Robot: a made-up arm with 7 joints.
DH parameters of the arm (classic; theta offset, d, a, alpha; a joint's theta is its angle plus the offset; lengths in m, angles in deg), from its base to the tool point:
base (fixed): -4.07 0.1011 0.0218 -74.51
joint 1: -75.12 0.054 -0.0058 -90
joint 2: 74 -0.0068 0.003 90
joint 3: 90 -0.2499 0.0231 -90
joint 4: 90 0 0.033 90
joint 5: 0 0.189 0.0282 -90
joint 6: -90 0.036 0.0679 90
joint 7: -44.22 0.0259 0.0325 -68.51
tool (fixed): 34.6 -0.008 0 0
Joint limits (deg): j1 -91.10..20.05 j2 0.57..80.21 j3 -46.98..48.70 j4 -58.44..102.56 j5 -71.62..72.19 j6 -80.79..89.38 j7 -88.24..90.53
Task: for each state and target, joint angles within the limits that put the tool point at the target. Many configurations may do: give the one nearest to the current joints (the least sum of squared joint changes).
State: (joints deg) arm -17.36 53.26 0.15 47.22 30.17 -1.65 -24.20
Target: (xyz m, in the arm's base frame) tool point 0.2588 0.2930 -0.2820
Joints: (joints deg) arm -25.50 33.20 -5.52 56.51 28.82 7.30 -14.67
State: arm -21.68 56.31 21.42 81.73 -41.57 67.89 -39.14
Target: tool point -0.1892 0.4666 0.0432
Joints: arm 13.78 78.21 8.63 102.56 -32.00 76.22 -39.50
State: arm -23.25 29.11 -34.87 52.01 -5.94 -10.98 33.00
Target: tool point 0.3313 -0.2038 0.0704
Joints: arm -62.21 0.57 -39.28 5.40 -1.38 -25.33 33.30
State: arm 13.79 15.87 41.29 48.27 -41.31 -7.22 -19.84
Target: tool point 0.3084 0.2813 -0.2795
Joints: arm -35.24 24.34 37.17 58.57 -40.64 13.47 6.16
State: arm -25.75 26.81 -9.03 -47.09 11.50 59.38 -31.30
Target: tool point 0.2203 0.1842 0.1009
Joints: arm -15.59 30.76 25.32 -58.44 27.09 48.76 -41.32
